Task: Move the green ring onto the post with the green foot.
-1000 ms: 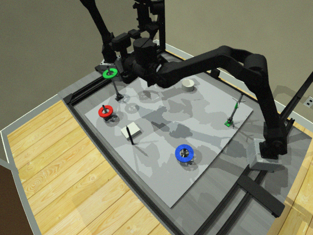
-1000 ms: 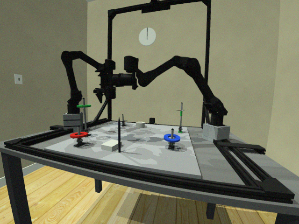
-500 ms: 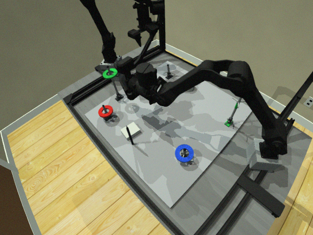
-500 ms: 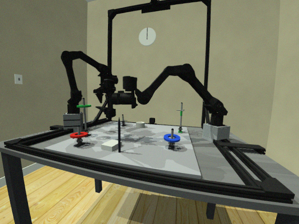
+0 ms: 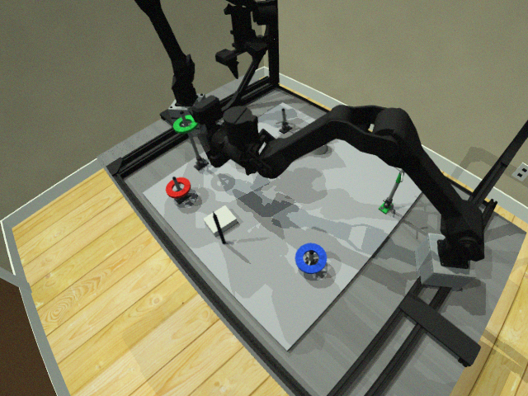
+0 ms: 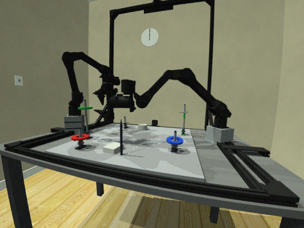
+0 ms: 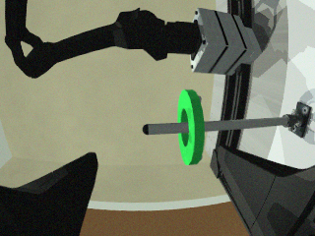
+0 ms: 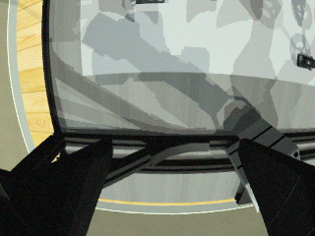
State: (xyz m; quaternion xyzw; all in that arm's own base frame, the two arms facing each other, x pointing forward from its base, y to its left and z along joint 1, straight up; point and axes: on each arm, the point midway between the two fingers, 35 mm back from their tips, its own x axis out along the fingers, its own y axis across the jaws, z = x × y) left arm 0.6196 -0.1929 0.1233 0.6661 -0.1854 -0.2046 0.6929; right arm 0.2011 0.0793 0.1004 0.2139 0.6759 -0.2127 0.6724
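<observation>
Right now the green ring is 90 mm to the right of my left hand and 30 mm below it. From my left hand the other things lie so: thin black rod (170 mm to the left, 140 mm ahead, 100 mm below); then short post (300 mm behind, 150 mm below, 20 mm to the left); then white block (190 mm below, 120 mm to the left, 100 mm ahead).
Now: right hand 290 mm short of the green ring, 40 mm to the right of it and 40 mm above it. From my right hand the other things lie so: thin black rod (440 mm ahead, 300 mm to the left, 110 mm below); short post (150 mm to the left, 150 mm below, 10 mm behind); white block (400 mm ahead, 250 mm to the left, 200 mm below).
</observation>
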